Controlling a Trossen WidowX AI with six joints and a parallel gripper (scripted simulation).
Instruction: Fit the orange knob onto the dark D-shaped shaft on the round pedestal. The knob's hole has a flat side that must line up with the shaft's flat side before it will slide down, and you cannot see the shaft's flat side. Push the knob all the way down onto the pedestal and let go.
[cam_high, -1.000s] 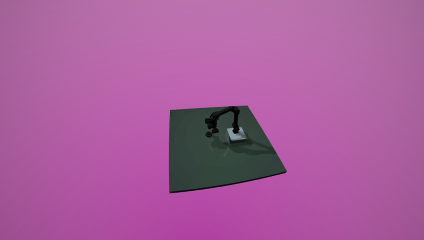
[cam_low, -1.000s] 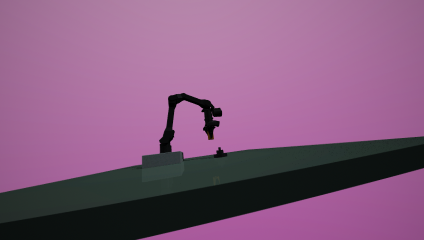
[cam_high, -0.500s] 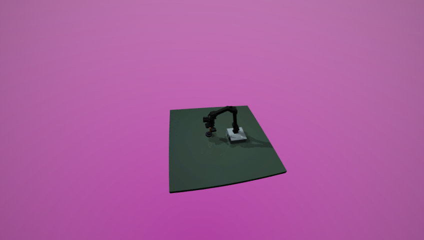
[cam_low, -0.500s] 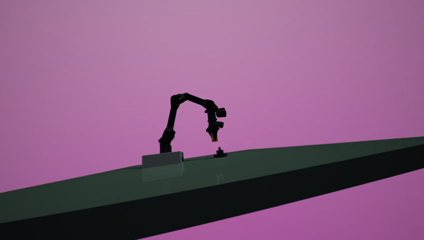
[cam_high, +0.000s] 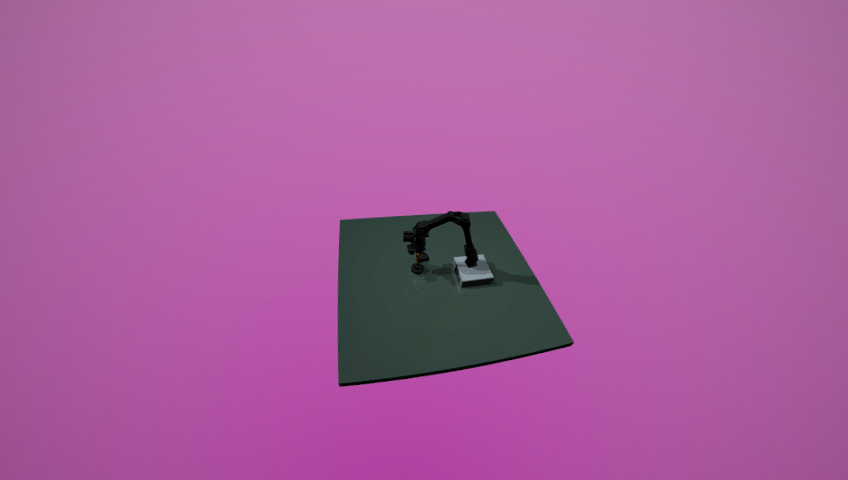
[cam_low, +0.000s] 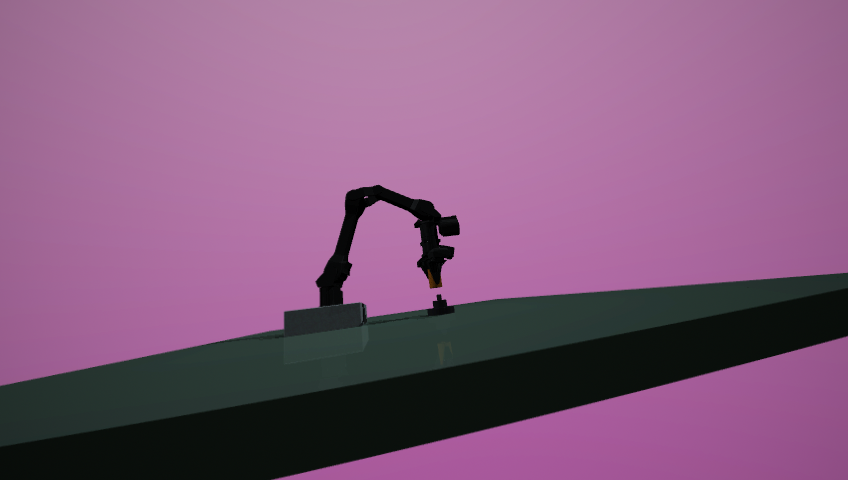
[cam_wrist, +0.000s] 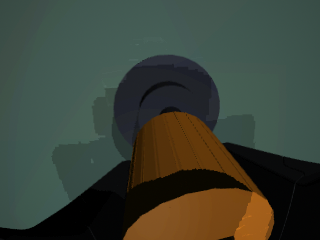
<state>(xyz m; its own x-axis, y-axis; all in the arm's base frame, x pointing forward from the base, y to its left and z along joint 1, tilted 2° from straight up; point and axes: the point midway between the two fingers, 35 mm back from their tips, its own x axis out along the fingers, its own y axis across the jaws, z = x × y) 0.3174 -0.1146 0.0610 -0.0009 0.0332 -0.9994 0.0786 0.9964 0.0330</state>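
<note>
Now: gripper tip 1 cm short of the round dark pedestal and 6 cm above it. Round my gripper tip: orange knob: 2 cm above.
</note>
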